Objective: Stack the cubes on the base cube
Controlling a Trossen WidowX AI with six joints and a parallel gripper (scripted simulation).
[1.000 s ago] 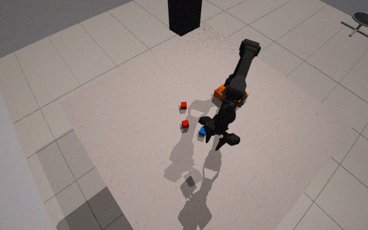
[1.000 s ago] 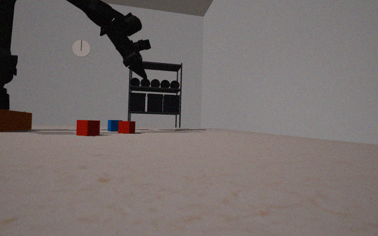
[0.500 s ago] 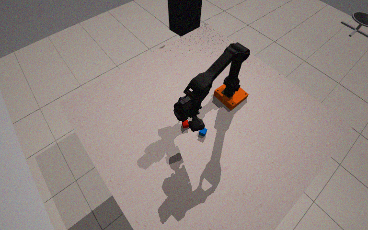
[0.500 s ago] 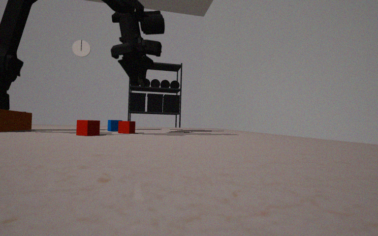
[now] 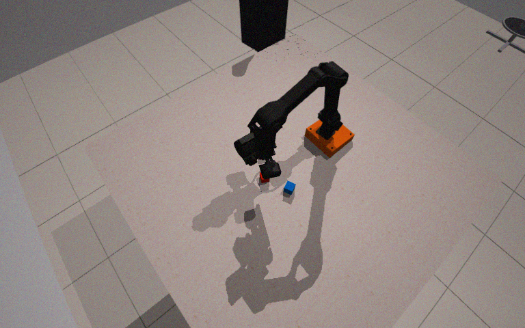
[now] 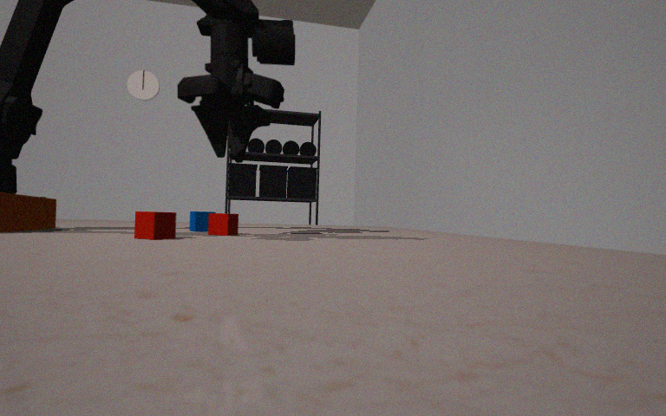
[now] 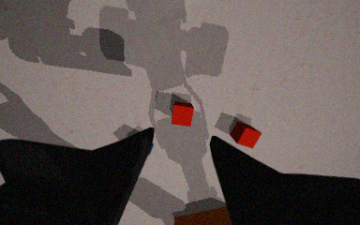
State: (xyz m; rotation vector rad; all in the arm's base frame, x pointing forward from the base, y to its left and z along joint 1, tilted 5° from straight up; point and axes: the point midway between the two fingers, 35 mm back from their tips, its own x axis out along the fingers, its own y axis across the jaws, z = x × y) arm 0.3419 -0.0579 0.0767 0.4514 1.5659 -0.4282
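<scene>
The blue cube lies 10 cm to the left of my gripper tip, 10 cm below it and 4 cm behind it.
</scene>
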